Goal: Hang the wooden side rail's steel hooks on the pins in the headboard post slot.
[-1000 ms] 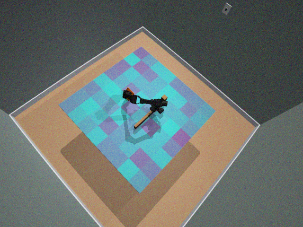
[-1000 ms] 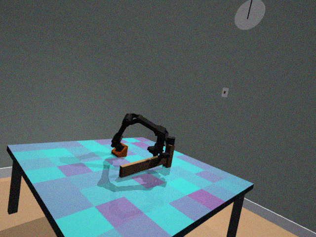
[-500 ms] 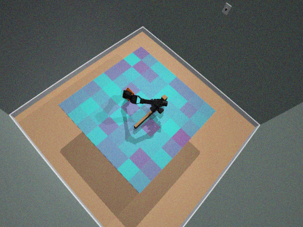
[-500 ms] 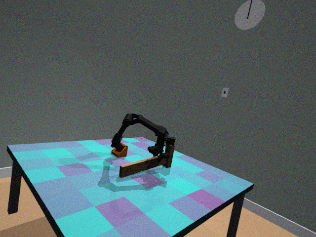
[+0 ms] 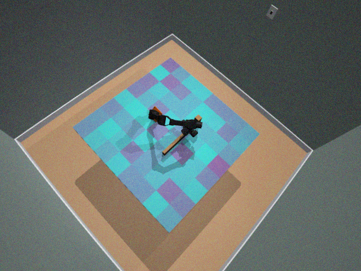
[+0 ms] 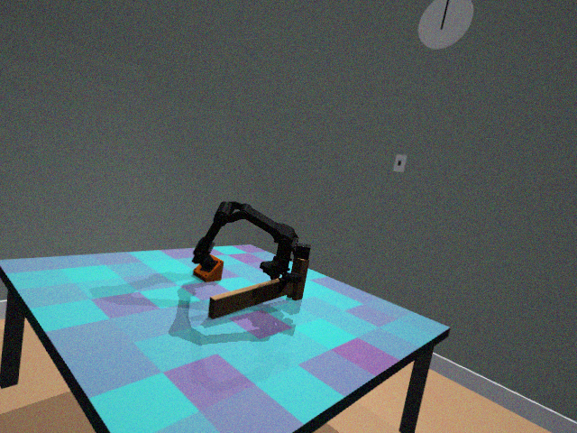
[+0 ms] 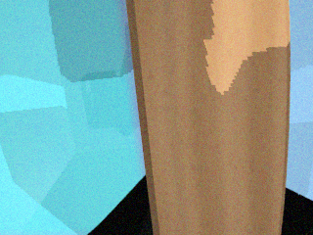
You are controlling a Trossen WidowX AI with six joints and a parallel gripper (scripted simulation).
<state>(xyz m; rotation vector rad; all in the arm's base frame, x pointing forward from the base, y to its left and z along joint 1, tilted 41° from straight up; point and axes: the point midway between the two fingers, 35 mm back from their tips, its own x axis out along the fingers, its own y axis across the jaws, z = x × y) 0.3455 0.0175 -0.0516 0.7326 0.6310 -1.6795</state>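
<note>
The headboard post lies 20 mm ahead of my gripper tip, 120 mm to the left of it and 40 mm above it.
</note>
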